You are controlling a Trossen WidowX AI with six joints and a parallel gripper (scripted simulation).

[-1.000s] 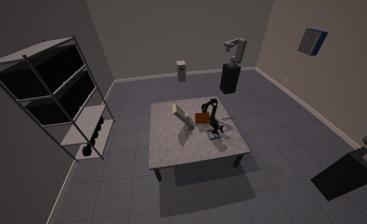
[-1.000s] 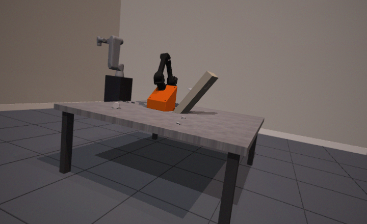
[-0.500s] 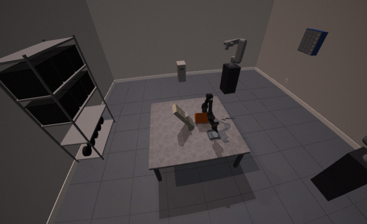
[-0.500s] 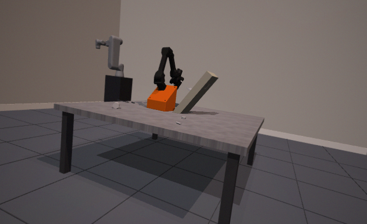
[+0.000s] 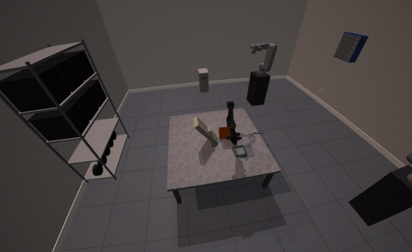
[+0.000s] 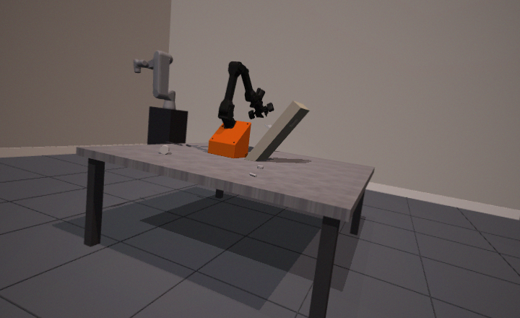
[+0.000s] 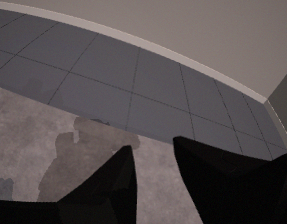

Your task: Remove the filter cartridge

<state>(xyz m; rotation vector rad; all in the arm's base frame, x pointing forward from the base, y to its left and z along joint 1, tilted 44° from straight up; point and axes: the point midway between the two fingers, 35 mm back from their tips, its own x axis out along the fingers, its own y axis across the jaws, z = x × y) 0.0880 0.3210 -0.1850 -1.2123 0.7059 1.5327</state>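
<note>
My gripper tip is now 410 mm to the left of the round filter cartridge and 300 mm short of it. The rest, counted from my gripper tip: grey tray 260 mm below, 120 mm behind, 100 mm to the right.
</note>
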